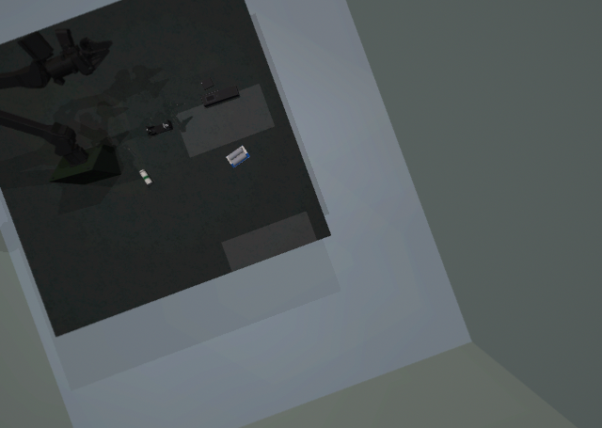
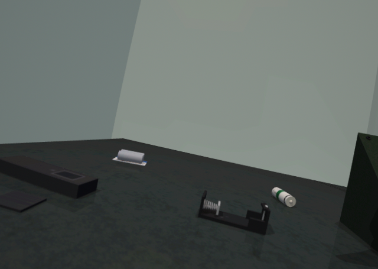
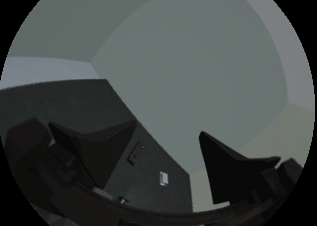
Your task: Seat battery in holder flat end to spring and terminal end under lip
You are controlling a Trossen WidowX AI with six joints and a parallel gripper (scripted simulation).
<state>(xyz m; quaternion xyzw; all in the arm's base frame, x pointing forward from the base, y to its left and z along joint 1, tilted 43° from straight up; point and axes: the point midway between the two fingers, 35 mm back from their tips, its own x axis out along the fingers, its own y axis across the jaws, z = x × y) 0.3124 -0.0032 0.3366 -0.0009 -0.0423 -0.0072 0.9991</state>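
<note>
My gripper tip is now 200 mm past the battery, 360 mm to the left of it and 330 mm above it. Round my gripper tip: flat dark plate (200 mm ahead, 70 mm to the right, 340 mm below); then long black box (240 mm ahead, 140 mm to the right, 330 mm below); then card (210 mm ahead, 420 mm to the right, 330 mm below).
</note>
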